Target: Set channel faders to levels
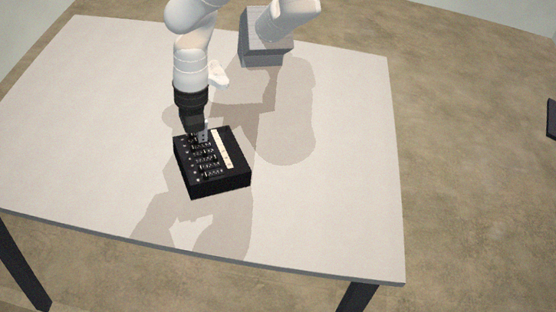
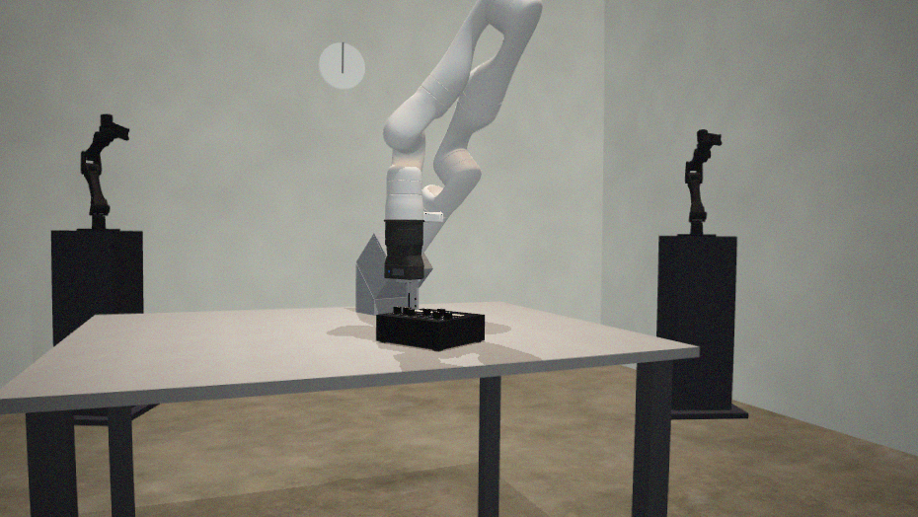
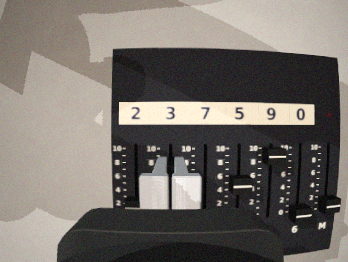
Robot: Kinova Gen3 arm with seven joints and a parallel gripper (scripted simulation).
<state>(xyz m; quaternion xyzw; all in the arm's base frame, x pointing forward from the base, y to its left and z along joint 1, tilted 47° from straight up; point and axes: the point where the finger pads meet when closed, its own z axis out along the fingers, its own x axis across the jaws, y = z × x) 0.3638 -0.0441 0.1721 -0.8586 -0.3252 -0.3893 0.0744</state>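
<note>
The channel 2 cap lies 10 mm ahead of my hand, 10 mm to the right of it and 10 mm below it. Round my hand: master cap (90 mm ahead, 70 mm to the left, 10 mm below); channel 6 cap (80 mm ahead, 50 mm to the left, 10 mm below); channel 1 cap (30 mm to the right, 10 mm below).
</note>
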